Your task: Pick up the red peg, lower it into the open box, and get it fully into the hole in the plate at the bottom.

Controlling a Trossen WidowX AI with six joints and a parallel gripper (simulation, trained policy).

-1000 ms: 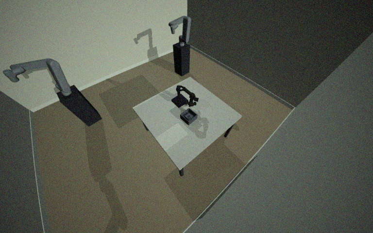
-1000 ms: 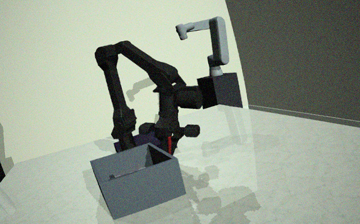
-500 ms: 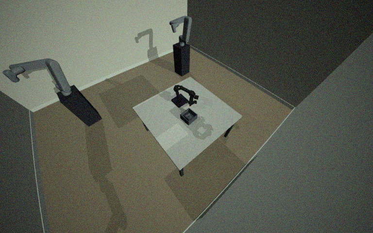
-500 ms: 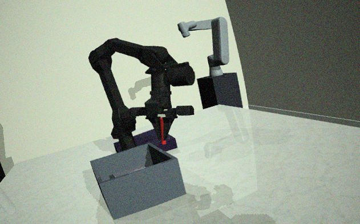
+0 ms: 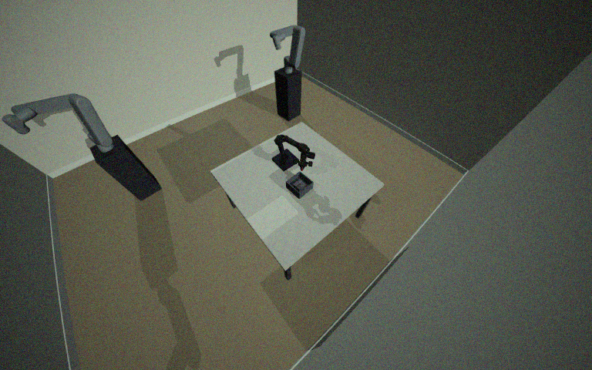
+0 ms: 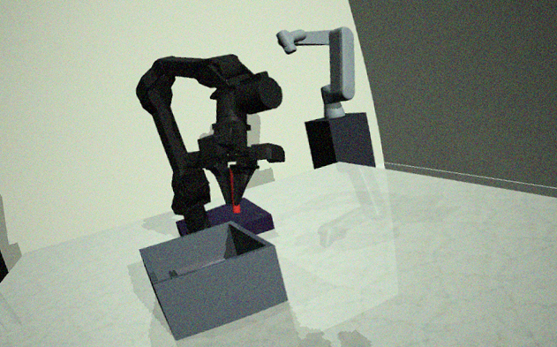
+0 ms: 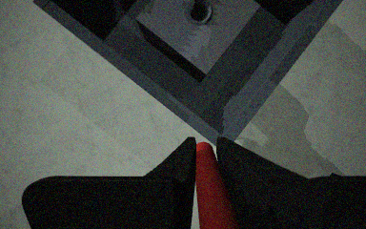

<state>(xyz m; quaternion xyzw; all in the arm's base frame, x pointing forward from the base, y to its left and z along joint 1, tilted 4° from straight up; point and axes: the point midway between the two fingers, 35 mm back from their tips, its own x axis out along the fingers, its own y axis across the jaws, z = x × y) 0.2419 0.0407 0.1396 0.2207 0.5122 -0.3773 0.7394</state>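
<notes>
My gripper tip is 10 mm past the red peg, 10 mm to the right of it and 20 mm below it. From my gripper tip the other things lie so: grey plate 70 mm ahead, 100 mm to the right, 90 mm below; grey box 70 mm ahead, 100 mm to the right, 100 mm below.
</notes>
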